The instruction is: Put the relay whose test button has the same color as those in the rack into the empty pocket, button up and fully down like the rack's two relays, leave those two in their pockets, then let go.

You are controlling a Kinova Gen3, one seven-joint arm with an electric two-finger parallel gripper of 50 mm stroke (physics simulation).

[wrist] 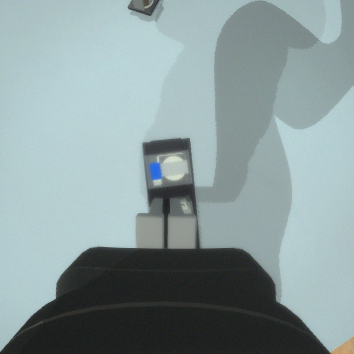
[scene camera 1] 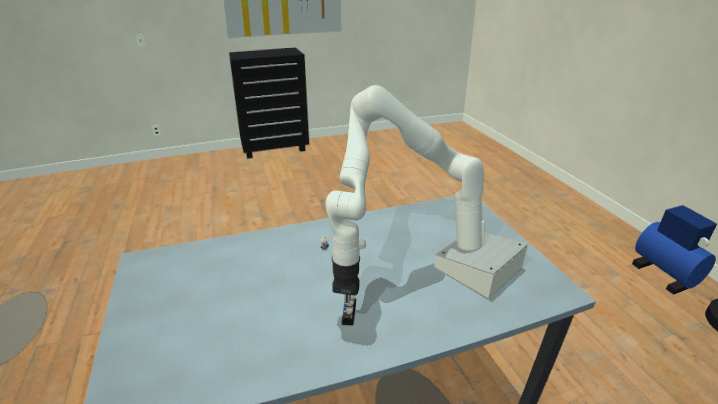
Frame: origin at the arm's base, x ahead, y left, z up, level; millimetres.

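Where they show: gripper, fingertip midpoint: (wrist: 165, 214) (scene camera 1: 347, 300); arm's base, link origin: (scene camera 1: 469, 243).
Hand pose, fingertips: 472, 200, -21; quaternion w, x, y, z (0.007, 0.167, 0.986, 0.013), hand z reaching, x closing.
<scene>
Things, the pixels of their centre, and the offset from my fingertips, as dx, dy, dz. Level surfaces: height alone.
- black rack, body centre: (wrist: 172, 209) (scene camera 1: 349, 310) -3, +5, -37
- loose relay with an orange button, body centre: (scene camera 1: 324, 243) +47, -349, -27
- table, surface height: dz -48
The black rack (scene camera 1: 347, 321) (wrist: 189, 148) stands on the table under the gripper. A relay with a blue test button (scene camera 1: 347, 310) (wrist: 172, 168) sits button up in its end pocket. Behind it, part of another relay (wrist: 185, 205) shows beside the fingertips; its button is hidden. My gripper (scene camera 1: 349, 297) (wrist: 165, 214) is shut and empty, its fingertips at the rack over this hidden stretch. A loose relay with an orange button (scene camera 1: 324, 243) stands on the table farther back. Part of a relay (wrist: 145, 5) also shows at the wrist view's top edge; its button is not visible there.
A small pale object (scene camera 1: 362, 244) shows just right of the arm, partly hidden. The arm's base block (scene camera 1: 489, 273) stands on the table (scene camera 1: 200, 311) at the right. The arm's shadow falls across the table beside the rack.
</scene>
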